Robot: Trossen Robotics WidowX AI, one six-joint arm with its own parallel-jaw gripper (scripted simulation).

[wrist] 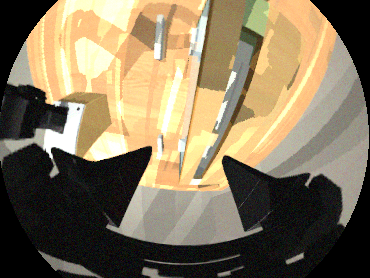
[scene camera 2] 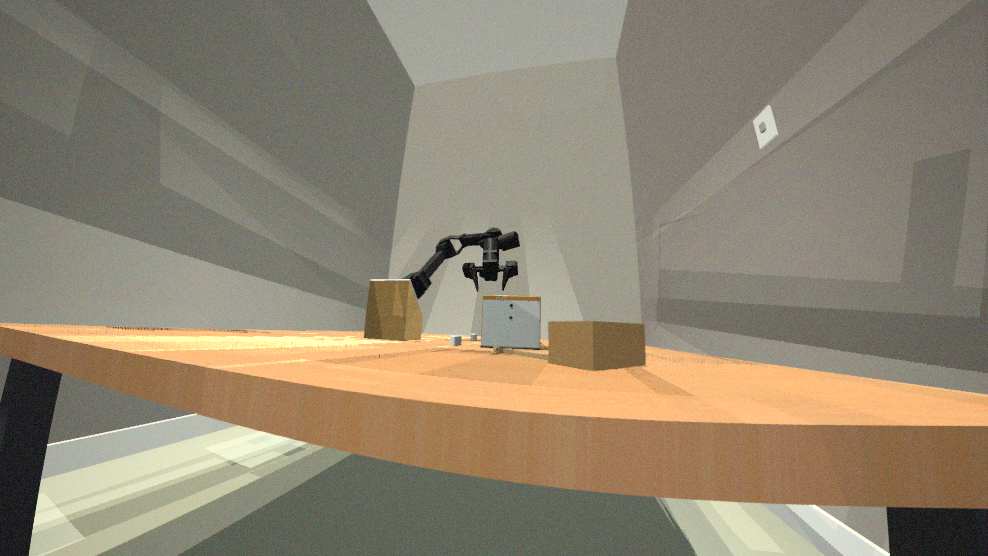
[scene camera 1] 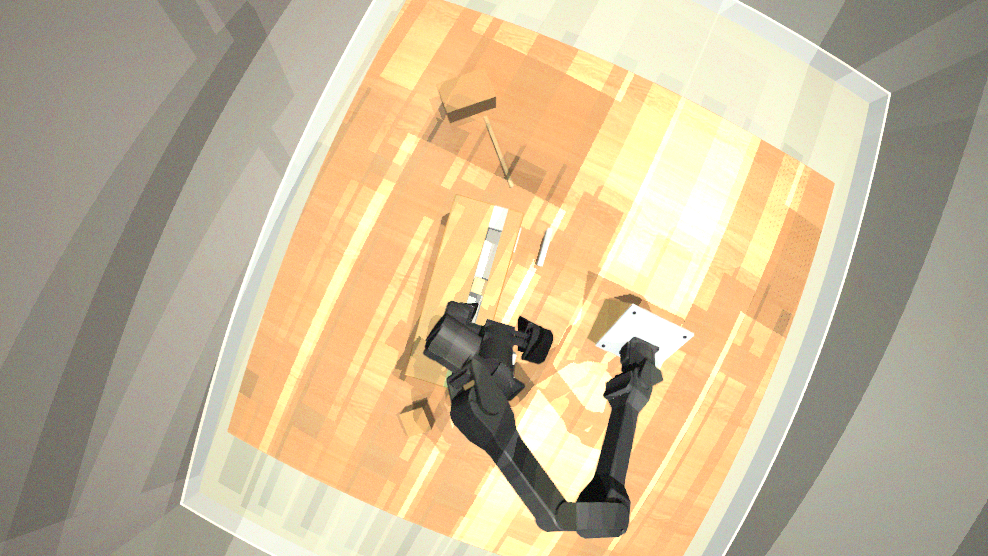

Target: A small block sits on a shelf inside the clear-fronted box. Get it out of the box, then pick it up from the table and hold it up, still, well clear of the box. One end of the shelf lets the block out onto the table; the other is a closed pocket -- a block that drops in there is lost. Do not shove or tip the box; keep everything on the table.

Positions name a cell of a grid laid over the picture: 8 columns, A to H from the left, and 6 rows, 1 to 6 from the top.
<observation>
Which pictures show the box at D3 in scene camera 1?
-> The wrist view, scene camera 2 and scene camera 1: all of them.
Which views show my gripper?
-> The wrist view, scene camera 2 and scene camera 1: all of them.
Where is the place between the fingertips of my gripper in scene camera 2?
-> D4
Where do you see a box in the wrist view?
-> F2
</observation>
